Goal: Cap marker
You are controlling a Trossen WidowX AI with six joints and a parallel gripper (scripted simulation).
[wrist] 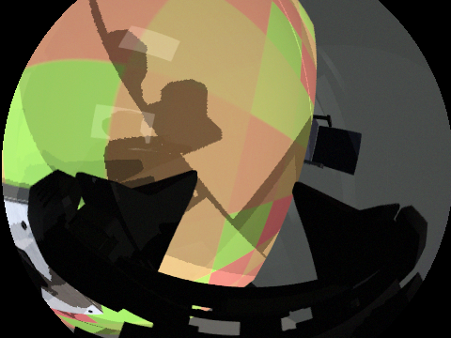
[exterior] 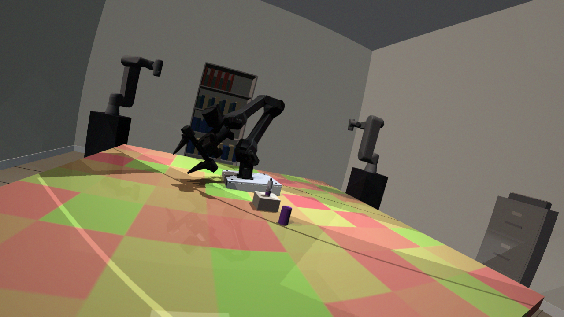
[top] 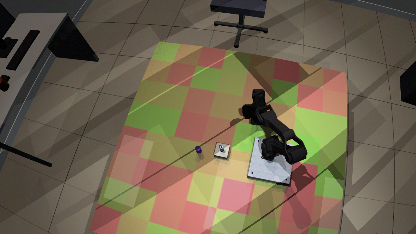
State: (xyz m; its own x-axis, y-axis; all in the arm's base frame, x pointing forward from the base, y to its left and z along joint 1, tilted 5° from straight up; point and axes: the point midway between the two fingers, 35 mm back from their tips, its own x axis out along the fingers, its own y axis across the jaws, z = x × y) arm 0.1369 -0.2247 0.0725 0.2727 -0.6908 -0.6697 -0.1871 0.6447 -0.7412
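Now: the purple cap 210 mm ahead of my gripper tip, 330 mm to the left of it and 40 mm below it. Also, from my gripper tip: grey holder block 90 mm ahead, 300 mm to the left, 50 mm below.
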